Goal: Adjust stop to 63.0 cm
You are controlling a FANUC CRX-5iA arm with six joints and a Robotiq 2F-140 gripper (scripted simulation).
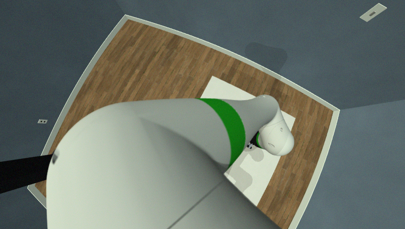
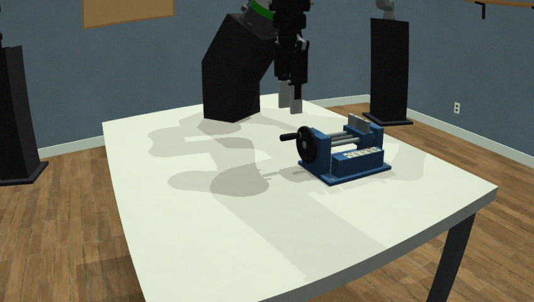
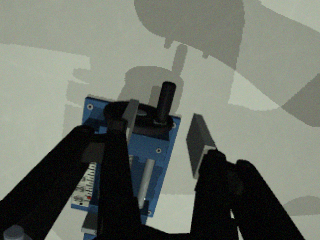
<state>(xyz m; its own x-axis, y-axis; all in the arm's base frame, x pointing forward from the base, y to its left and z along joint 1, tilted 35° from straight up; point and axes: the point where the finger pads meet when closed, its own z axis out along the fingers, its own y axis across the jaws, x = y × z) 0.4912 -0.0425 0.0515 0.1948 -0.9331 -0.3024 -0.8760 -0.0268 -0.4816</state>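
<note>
My gripper is now 100 mm above the handwheel and 10 mm to the right of it. The rest, counted from my hand: stop block: 190 mm to the left, 100 mm below, 10 mm behind.
</note>
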